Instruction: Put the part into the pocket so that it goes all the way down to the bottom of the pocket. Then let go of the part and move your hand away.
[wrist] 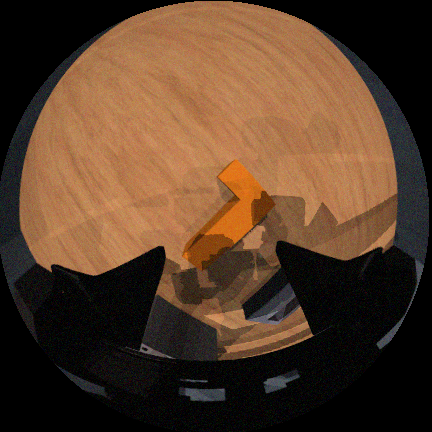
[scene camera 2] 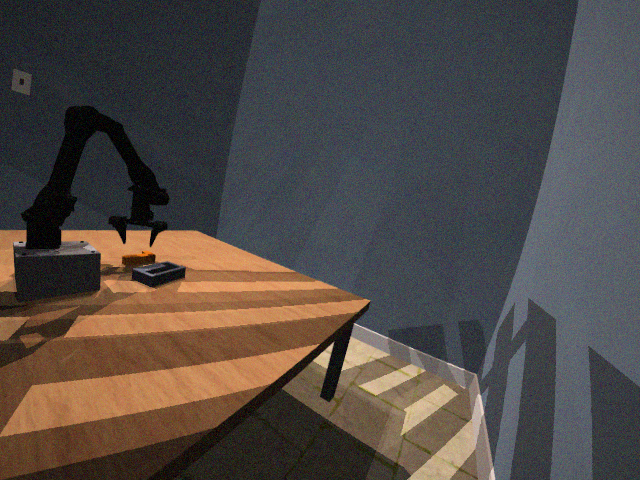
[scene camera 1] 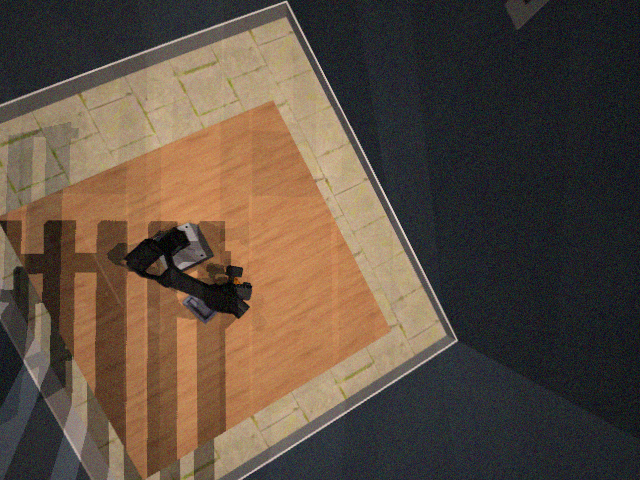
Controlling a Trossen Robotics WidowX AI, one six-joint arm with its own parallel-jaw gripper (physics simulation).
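Places are measured from the arm's base along level axes (x right, y ahead, z up), in centimetres.
Pixels of known places: gripper, fingertip midpoint: (wrist: 221, 249) (scene camera 2: 137, 245) (scene camera 1: 235, 285); arm's base, origin of the base link: (scene camera 2: 42, 246) (scene camera 1: 179, 240).
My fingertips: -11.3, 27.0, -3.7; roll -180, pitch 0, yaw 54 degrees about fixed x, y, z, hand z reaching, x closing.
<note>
Ahead of a thing's pixels: the offset from my fingertips to its top centre, as dx, dy, dz. "spot": to the spot under its first point. Level surfaces: height alone.
The part, an orange L-shaped block {-0.8, +0.4, -3.7} (scene camera 2: 138, 258) (wrist: 225, 223), lies flat on the table. In scene camera 1 a small bit of the orange part {spot: -0.6, -1.6, -4.7} (scene camera 1: 237, 280) shows beside the gripper, and the arm hides the rest. The pocket is in a grey-blue block {+17.7, +1.9, -3.1} (scene camera 1: 200, 308) (scene camera 2: 158, 273) (wrist: 272, 309) on the table close to the part; its opening faces up. The right finger hides some of the block in the wrist view. My gripper (scene camera 2: 137, 243) (wrist: 221, 249) is open and empty. It points down and hangs above the part, apart from it.
The arm's grey base box (scene camera 1: 195, 250) (scene camera 2: 56, 272) (wrist: 182, 327) stands near the part and the pocket block. The wooden table {dz -6.7} (scene camera 1: 289, 242) (scene camera 2: 206, 356) has its corner and a dark leg at the right in scene camera 2. Bands of shadow cross the table top.
</note>
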